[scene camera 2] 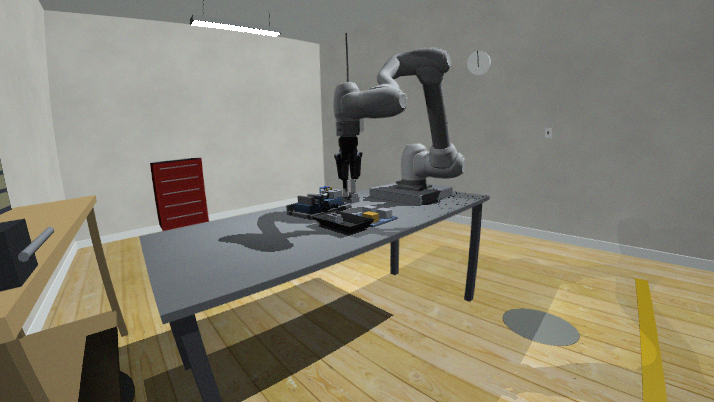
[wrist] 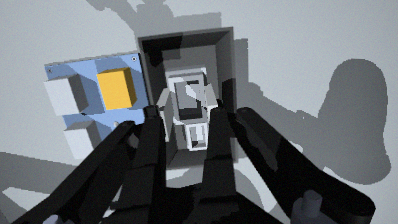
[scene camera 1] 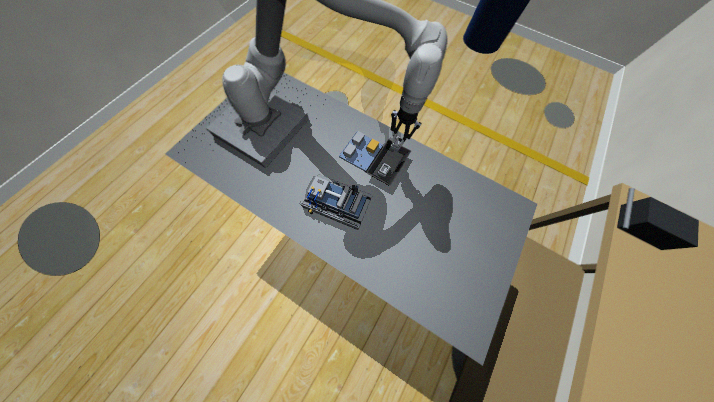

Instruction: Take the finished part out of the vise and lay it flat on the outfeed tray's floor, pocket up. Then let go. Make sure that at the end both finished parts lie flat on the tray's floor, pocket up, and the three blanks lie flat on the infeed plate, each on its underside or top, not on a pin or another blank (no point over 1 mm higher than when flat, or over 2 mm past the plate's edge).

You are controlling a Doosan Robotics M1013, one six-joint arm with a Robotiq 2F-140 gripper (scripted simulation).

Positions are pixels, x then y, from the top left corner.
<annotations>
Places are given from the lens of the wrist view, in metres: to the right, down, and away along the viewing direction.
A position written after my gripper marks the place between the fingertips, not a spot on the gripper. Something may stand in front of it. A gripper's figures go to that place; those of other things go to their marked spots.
my gripper (wrist: 188,97): -0.01, -0.01, 0.22
orange block (wrist: 117,87): -0.13, -0.04, 0.31
finished part (wrist: 186,84): -0.01, -0.03, 0.21
The marked spots on the orange block and the finished part are 0.15 m apart.
</annotations>
